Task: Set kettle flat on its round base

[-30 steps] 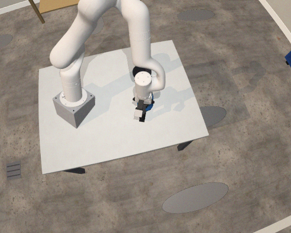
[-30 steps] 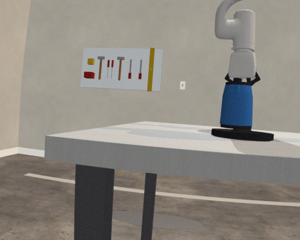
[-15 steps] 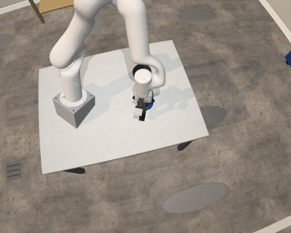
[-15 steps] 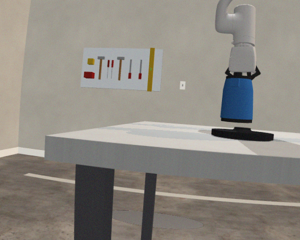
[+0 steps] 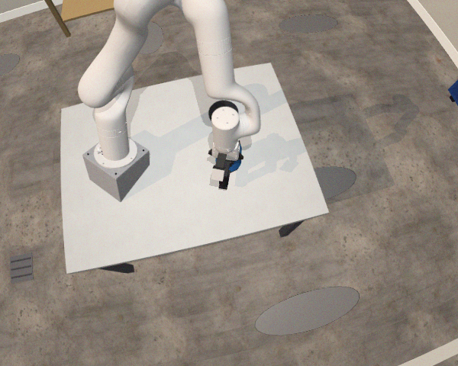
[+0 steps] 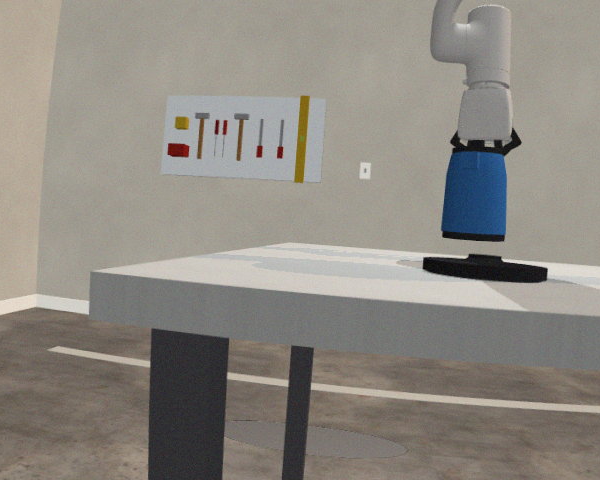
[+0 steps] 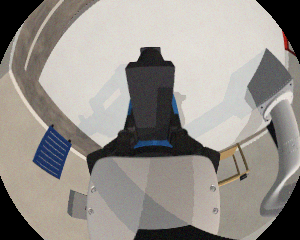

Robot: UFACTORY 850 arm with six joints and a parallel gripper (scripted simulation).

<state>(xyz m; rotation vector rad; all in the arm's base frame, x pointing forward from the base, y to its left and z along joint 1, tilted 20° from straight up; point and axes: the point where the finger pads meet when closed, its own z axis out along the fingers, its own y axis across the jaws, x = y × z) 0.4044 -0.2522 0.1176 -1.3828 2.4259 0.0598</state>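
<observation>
The blue kettle is 1 cm ahead of my hand, 3 cm to the left of it and 5 cm below it. Also, from my hand: black round base 10 cm ahead, 33 cm to the left, 17 cm below.
</observation>
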